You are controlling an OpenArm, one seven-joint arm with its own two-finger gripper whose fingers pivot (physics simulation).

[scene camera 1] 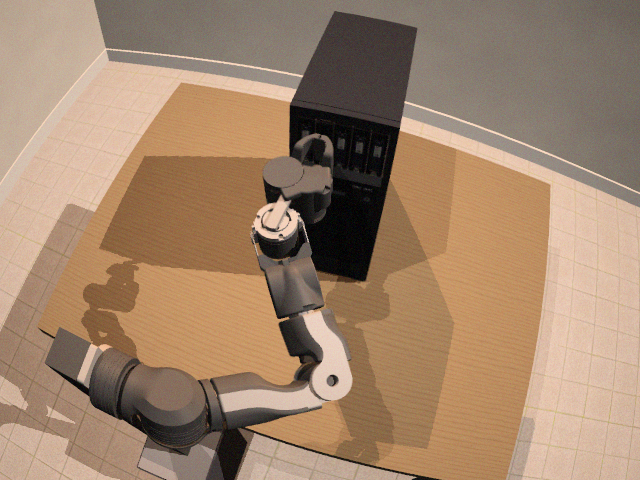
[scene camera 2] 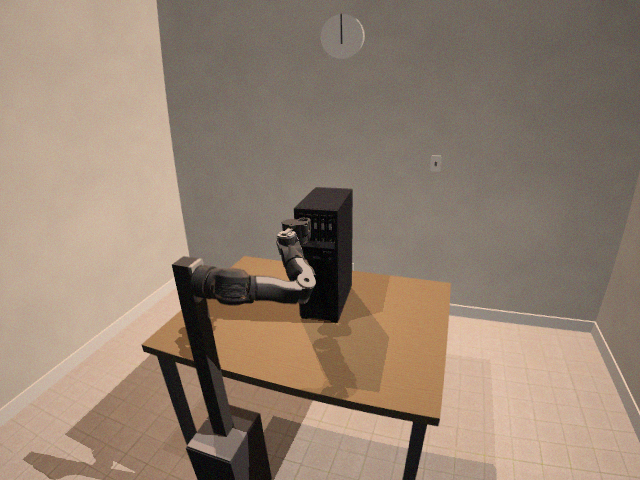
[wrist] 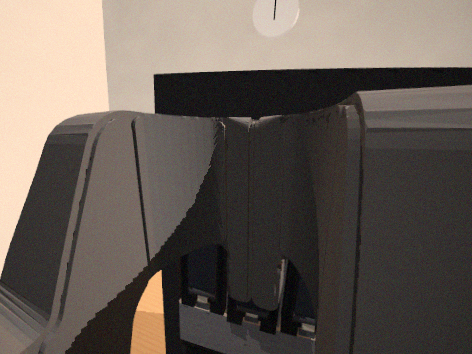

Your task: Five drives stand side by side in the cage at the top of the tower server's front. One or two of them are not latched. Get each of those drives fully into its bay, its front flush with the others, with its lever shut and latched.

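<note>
The black tower server point(scene camera 1: 356, 67) point(scene camera 2: 345, 248) point(wrist: 200, 95) stands upright with its drive cage at the top front. My gripper point(scene camera 1: 319, 137) point(scene camera 2: 305, 221) point(wrist: 262, 208) is shut and empty, its fingertips in front of the second bay from the left. In the wrist view the foot of the second drive point(wrist: 251, 317) shows just below the fingertips; its lever and front are hidden. The leftmost drive point(scene camera 1: 305, 133) point(wrist: 202, 275) shows beside the fingers. The third drive point(scene camera 1: 341, 142), fourth drive point(scene camera 1: 359, 147) and fifth drive point(scene camera 1: 377, 149) look upright, with their levers against their fronts.
The grey sill point(wrist: 215, 325) runs below the bays. The tower stands on the wooden table point(scene camera 1: 491, 310) point(scene camera 2: 413, 361), near its back edge. The arm point(scene camera 1: 294, 289) point(scene camera 2: 294, 258) reaches up to the cage from the front left. A wall point(scene camera 1: 516, 77) point(scene camera 2: 248, 129) rises behind.
</note>
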